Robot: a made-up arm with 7 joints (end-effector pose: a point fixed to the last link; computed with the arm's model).
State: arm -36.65 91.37 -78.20 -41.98 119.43 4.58 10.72
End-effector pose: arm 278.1 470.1 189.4 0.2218 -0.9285 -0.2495 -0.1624
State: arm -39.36 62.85 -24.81 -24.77 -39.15 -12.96 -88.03
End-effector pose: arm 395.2 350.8 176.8 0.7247 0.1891 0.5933 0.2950
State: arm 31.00 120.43 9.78 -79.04 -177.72 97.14 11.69
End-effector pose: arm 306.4 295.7 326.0 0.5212 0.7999 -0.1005 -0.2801
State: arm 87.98 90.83 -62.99 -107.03 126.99 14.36 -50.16
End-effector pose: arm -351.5 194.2 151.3 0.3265 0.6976 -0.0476 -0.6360
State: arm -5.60 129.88 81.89 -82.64 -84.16 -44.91 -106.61
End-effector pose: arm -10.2 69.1 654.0 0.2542 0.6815 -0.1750 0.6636
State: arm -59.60 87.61 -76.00 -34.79 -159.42 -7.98 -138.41
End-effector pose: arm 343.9 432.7 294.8 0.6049 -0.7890 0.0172 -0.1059
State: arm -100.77 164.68 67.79 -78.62 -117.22 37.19 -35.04
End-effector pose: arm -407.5 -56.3 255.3 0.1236 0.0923 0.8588 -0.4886
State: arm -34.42 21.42 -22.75 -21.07 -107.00 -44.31 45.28
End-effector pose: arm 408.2 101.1 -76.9 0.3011 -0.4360 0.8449 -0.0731
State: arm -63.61 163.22 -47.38 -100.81 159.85 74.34 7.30
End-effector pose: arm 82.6 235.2 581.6 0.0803 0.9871 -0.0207 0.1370
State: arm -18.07 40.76 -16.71 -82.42 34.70 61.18 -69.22
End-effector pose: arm 437.0 161.7 70.1 0.4267 -0.5716 0.6997 0.0402
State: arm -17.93 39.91 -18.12 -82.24 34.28 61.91 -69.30
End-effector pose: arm 437.0 151.9 59.8 0.4171 -0.5635 0.7116 0.0470
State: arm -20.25 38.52 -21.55 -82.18 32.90 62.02 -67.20
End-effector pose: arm 447.3 123.9 58.7 0.4195 -0.5517 0.7198 0.0401
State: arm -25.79 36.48 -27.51 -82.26 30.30 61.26 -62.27
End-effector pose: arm 467.3 71.9 72.4 0.4398 -0.5342 0.7218 0.0143
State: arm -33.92 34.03 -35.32 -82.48 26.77 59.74 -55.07
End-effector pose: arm 486.6 1.6 101.7 0.4758 -0.5098 0.7161 -0.0297
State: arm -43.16 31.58 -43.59 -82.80 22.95 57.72 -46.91
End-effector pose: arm 494.4 -72.7 140.0 0.5179 -0.4798 0.7030 -0.0863
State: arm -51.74 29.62 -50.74 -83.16 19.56 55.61 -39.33
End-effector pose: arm 490.0 -134.9 176.7 0.5543 -0.4493 0.6856 -0.1439
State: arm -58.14 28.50 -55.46 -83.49 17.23 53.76 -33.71
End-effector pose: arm 481.4 -174.6 204.9 0.5780 -0.4266 0.6690 -0.1905
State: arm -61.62 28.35 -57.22 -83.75 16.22 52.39 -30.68
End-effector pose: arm 476.9 -190.2 223.7 0.5887 -0.4181 0.6560 -0.2199
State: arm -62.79 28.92 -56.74 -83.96 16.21 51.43 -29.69
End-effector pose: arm 477.6 -188.7 236.0 0.5910 -0.4218 0.6460 -0.2354
